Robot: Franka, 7 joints.
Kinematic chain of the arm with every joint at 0, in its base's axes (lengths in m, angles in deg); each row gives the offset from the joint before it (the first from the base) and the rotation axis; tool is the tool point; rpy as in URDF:
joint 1: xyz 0 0 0.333 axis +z
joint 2: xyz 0 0 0 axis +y
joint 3: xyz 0 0 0.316 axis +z
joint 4: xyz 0.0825 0 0 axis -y
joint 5: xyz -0.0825 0 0.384 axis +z
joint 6: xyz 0 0 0 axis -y
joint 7: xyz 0.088 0 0 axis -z
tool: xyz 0 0 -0.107 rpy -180 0 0
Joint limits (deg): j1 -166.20..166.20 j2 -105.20..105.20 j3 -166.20..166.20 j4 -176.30..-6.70 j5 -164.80..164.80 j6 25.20..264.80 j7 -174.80..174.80
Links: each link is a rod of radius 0.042 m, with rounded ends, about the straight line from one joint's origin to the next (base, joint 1, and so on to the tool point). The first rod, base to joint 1, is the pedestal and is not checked.
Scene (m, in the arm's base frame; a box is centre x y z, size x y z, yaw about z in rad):
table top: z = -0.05
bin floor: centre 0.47 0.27 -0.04 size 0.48 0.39 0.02 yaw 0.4
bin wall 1: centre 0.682 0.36 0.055 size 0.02 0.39 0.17 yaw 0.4
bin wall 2: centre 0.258 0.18 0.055 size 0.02 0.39 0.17 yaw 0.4
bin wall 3: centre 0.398 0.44 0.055 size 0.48 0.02 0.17 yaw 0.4
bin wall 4: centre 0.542 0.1 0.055 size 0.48 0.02 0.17 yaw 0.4
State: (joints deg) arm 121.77 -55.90 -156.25 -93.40 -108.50 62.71 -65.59
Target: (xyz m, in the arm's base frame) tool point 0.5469 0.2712 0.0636
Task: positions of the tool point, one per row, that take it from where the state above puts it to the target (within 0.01 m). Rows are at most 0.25 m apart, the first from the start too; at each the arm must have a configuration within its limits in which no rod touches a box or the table.
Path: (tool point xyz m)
1: 0.5380 -0.3267 0.1581
2: 0.6108 -0.1284 0.1895
3: 0.6137 0.0794 0.2345
4: 0.5469 0.2713 0.2897
5: 0.5605 0.2706 0.1824
6: 0.5469 0.2712 0.0636

